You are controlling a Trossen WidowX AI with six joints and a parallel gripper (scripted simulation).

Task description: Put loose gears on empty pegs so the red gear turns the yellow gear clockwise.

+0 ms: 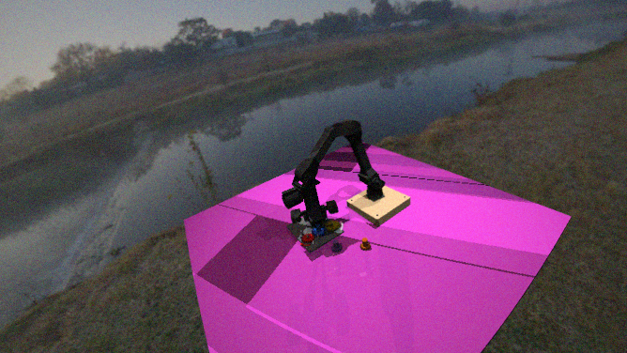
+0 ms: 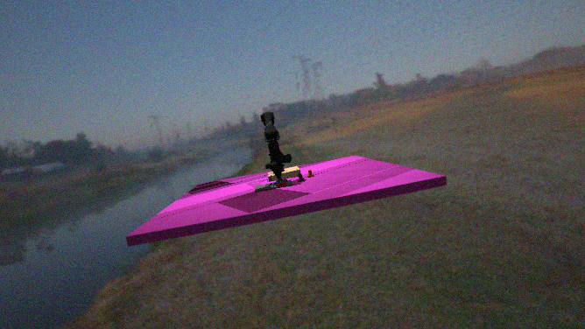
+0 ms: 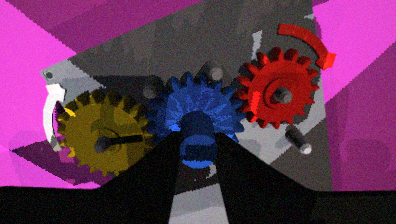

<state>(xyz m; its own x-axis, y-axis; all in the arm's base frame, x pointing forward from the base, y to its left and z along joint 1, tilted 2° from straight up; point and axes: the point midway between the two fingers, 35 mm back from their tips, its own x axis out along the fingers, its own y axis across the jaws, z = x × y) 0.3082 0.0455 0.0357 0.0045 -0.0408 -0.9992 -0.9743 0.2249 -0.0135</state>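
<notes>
My gripper tip is now 10 mm above the blue gear. The rest, counted from my gripper tip: red arrow: 80 mm ahead, 40 mm to the left, 30 mm below; red gear: 50 mm ahead, 20 mm below, 10 mm to the left; yellow gear: 60 mm behind, 20 mm below.
</notes>
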